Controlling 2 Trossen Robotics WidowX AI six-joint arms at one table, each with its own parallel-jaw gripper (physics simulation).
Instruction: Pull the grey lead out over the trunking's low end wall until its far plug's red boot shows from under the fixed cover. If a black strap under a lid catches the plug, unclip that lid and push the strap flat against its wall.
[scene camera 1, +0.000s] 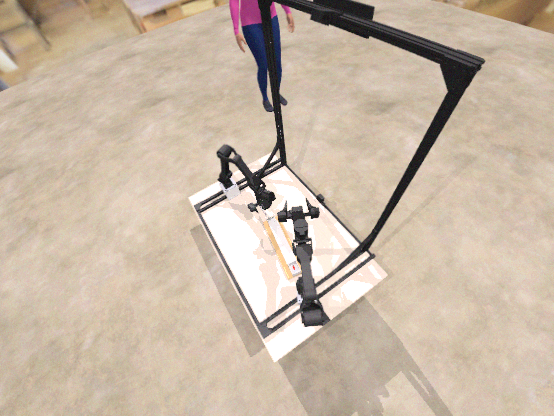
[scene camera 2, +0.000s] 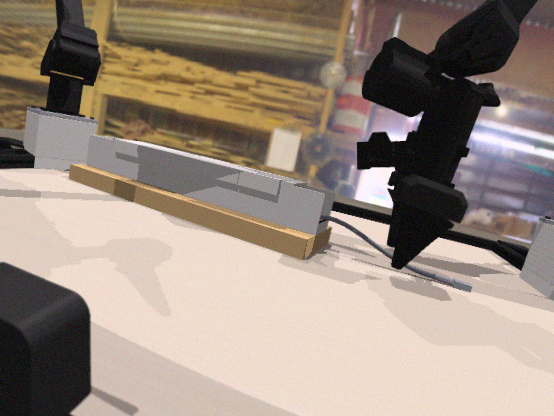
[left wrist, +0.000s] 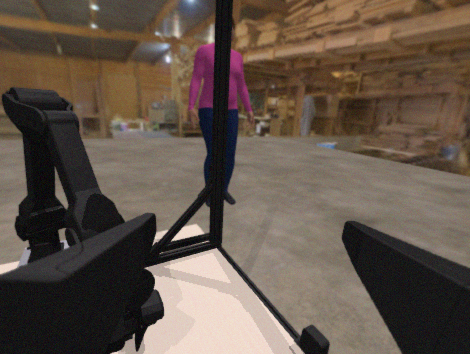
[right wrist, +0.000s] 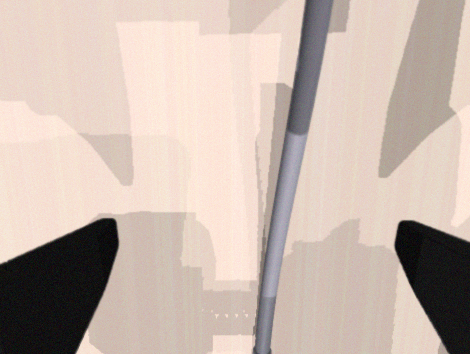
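Seen in the pictures: left gripper, fingertip midpoint: (scene camera 1: 296, 199) (left wrist: 251, 225); right gripper, fingertip midpoint: (scene camera 2: 392, 256) (right wrist: 257, 232); left arm's base, link origin: (scene camera 2: 62, 113); right arm's base, link origin: (scene camera 1: 227, 184) (left wrist: 47, 253).
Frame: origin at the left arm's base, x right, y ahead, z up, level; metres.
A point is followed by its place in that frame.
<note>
The grey trunking (scene camera 1: 282, 242) (scene camera 2: 302, 207) {x -0.132, y 0.477, z -0.045 m} lies on a wooden base (scene camera 2: 200, 212) {x -0.067, y 0.374, z -0.081 m}. The grey lead (scene camera 2: 357, 235) {x -0.188, y 0.527, z -0.065 m} (right wrist: 284, 215) {x -0.208, y 0.562, z -0.076 m} comes out at the trunking's right end in scene camera 2 and slopes down to the table, its near plug (scene camera 2: 461, 285) {x -0.243, y 0.650, z -0.091 m} lying free. My right gripper (scene camera 2: 398, 262) {x -0.204, y 0.572, z -0.079 m} (right wrist: 257, 232) {x -0.204, y 0.572, z -0.079 m} is open, pointing down over the lead, which runs between its spread fingers untouched. My left gripper (scene camera 1: 297, 201) {x 0.002, y 0.351, z 0.321 m} (left wrist: 251, 225) {x 0.002, y 0.351, z 0.321 m} is open and empty, above the table beside the trunking. A small red mark (scene camera 1: 294, 268) {x -0.047, y 0.145, z -0.065 m} shows at the trunking's lower end in scene camera 1. The straps cannot be made out.
A black frame (scene camera 1: 414, 162) {x 0.364, y 0.207, z 0.652 m} stands around the table (scene camera 1: 225, 250) {x -0.465, y 0.316, z -0.097 m}. The left arm (scene camera 1: 304, 265) {x -0.005, y 0.026, z 0.345 m} reaches alongside the trunking. A small black block (scene camera 1: 320, 198) {x 0.179, y 0.585, z -0.048 m} (left wrist: 314, 340) {x 0.175, y 0.588, z -0.045 m} sits at the table's edge rail. A person in a pink top (scene camera 1: 256, 15) (left wrist: 202, 75) stands beyond the table.
</note>
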